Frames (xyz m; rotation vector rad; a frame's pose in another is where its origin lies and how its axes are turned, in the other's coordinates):
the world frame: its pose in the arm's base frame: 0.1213 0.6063 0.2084 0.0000 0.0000 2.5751
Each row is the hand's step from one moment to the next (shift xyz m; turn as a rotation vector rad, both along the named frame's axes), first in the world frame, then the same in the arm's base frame.
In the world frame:
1: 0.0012 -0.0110 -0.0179 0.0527 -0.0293 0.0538
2: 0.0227 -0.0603 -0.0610 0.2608 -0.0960 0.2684
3: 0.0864 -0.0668 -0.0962 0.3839 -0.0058 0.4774
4: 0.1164 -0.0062 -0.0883 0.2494 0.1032 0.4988
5: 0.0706 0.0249 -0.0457 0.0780 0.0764 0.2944
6: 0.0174 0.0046 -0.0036 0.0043 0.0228 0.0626
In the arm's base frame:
1: 0.0049 0.0099 -0.0179 -0.0287 0.0530 0.0538
2: 0.0132 0.0631 -0.0610 -0.1685 0.2210 0.2684
3: -0.0371 0.1027 -0.0962 -0.3208 0.2109 0.4774
4: -0.0949 0.0677 -0.0883 -0.2658 0.0468 0.4988
5: -0.0729 0.0169 -0.0457 -0.1068 -0.0226 0.2944
6: -0.0172 0.0055 -0.0036 -0.0159 -0.0169 0.0626

